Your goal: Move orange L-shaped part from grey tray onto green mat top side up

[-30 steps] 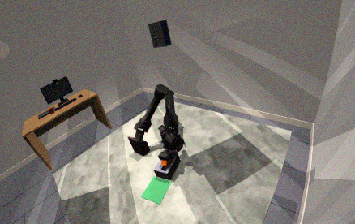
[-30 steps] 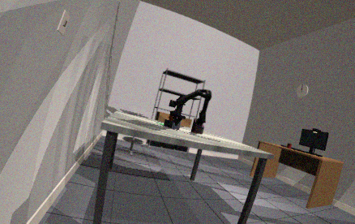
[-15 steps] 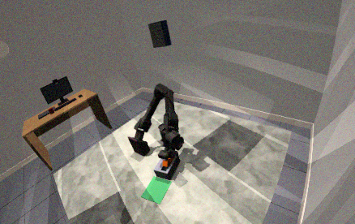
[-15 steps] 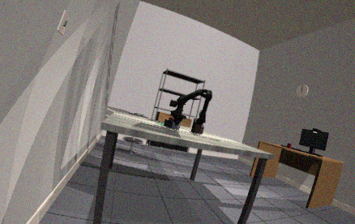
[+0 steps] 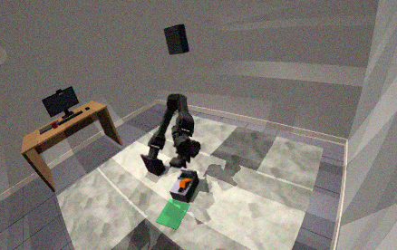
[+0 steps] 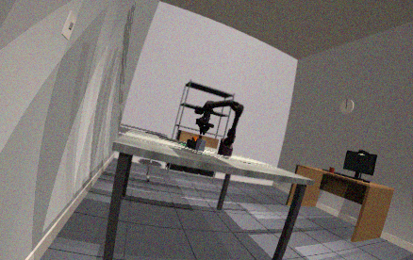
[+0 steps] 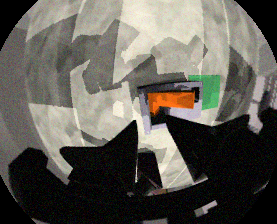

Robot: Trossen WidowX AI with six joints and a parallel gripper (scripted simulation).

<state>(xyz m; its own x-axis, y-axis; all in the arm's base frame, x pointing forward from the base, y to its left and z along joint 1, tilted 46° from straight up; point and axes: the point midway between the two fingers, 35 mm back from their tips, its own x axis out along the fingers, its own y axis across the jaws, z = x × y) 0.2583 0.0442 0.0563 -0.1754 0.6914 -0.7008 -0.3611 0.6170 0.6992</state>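
Now: the orange L-shaped part 9 cm below my gripper tip, 4 cm to the right of it and 1 cm ahead of it. Also, from my gripper tip: green mat (21 cm to the right, 14 cm below, 8 cm ahead).
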